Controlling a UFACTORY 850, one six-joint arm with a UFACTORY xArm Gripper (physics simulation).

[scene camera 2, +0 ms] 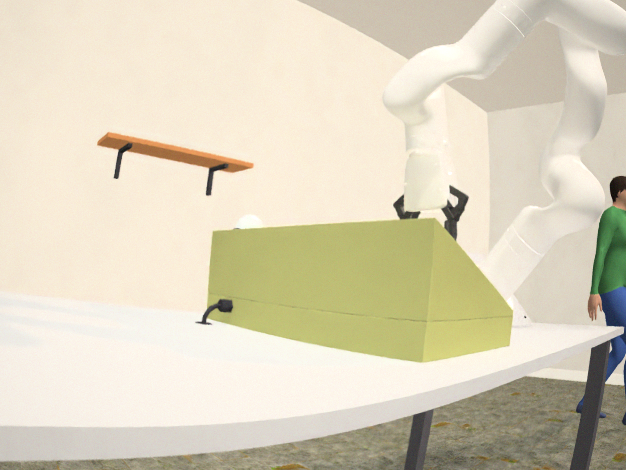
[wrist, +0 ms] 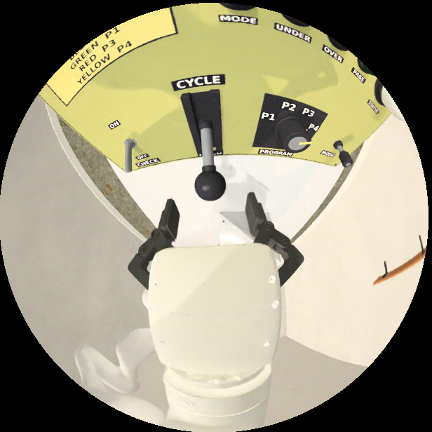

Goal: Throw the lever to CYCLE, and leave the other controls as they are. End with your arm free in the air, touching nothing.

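Observation:
The lever (wrist: 207, 145) has a grey rod and a black ball at its end. It stands in a dark slot with the CYCLE label (wrist: 198, 82) at the far end; the label at the near end is mostly hidden. The rod leans toward the near end, away from CYCLE. My gripper (wrist: 210, 202) (scene camera 2: 428, 214) is open and empty, with a fingertip on either side of the ball's near edge and a gap to each. In the scene view it is over the green console (scene camera 2: 323, 273) (wrist: 150, 100), whose back hides the lever and part of the fingers.
On the panel, a CHECK toggle (wrist: 129, 155) is left of the lever. The PROGRAM knob (wrist: 297, 143) and a small MODE toggle (wrist: 342, 153) are to its right. A yellow card (wrist: 120, 55) is at upper left. The console stands on a white table (scene camera 2: 202, 389); an orange shelf (scene camera 2: 171, 151) is on the wall.

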